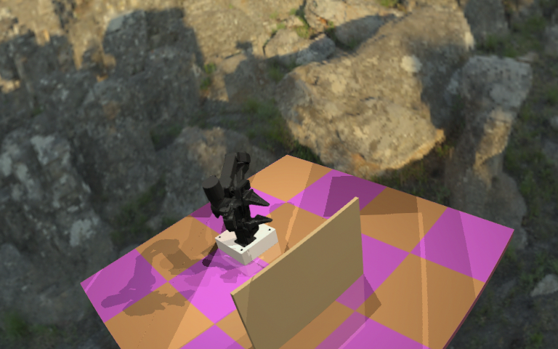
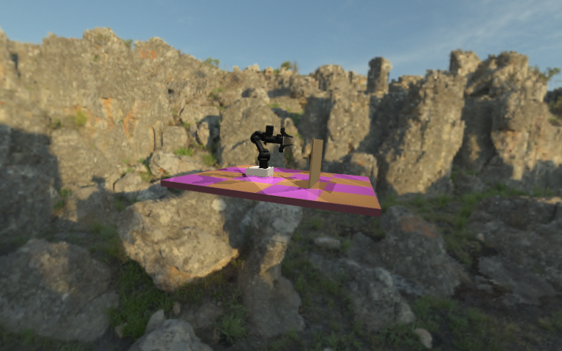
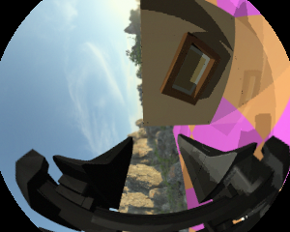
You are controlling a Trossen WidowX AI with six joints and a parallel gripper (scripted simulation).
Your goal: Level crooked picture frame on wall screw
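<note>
Now: the picture frame 18 cm ahead of my gripper tip, 12 cm below it and 5 cm to the right of it. The rest, counted from my gripper tip: wall panel: 19 cm ahead, 13 cm below, 7 cm to the right.
</note>
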